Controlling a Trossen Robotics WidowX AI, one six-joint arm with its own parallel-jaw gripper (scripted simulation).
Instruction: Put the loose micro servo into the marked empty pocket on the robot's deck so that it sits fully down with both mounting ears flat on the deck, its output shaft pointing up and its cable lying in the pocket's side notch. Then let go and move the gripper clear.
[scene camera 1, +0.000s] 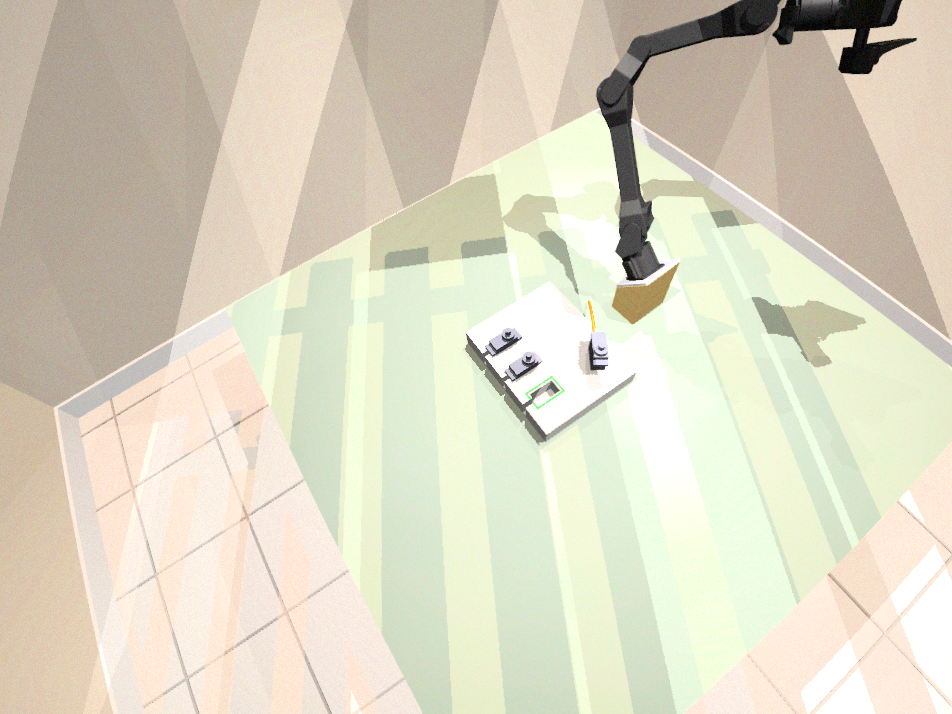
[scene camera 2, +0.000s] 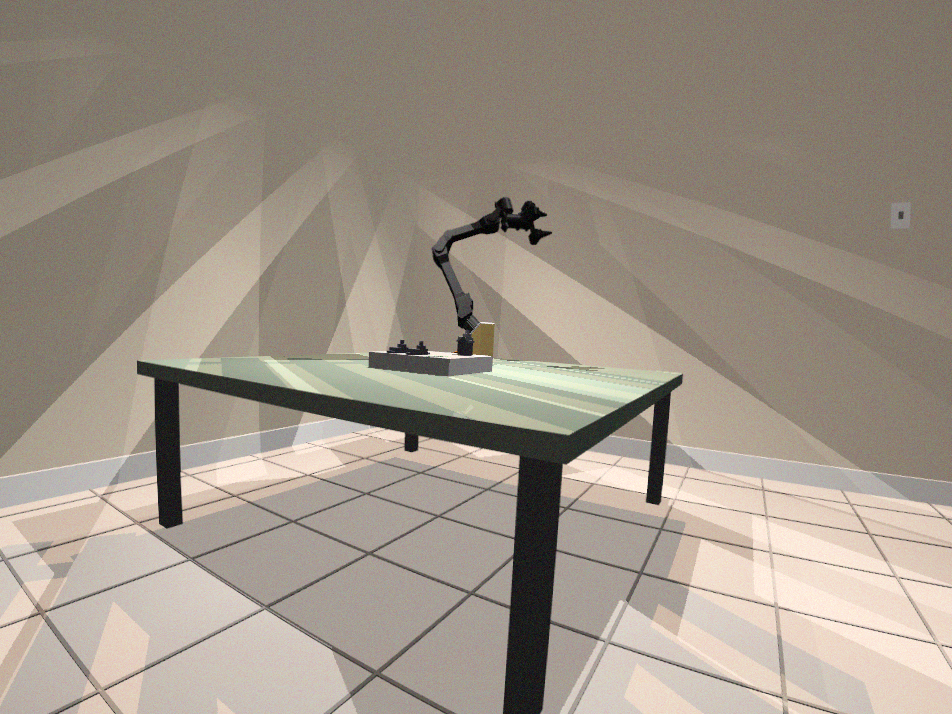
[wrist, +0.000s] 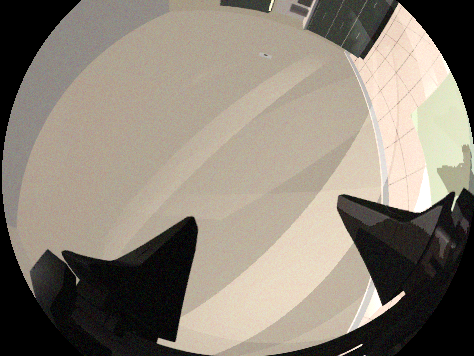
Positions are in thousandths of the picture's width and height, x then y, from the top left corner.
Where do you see a white deck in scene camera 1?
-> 578, 456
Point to my gripper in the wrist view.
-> At 569, 603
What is my gripper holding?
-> Nothing.
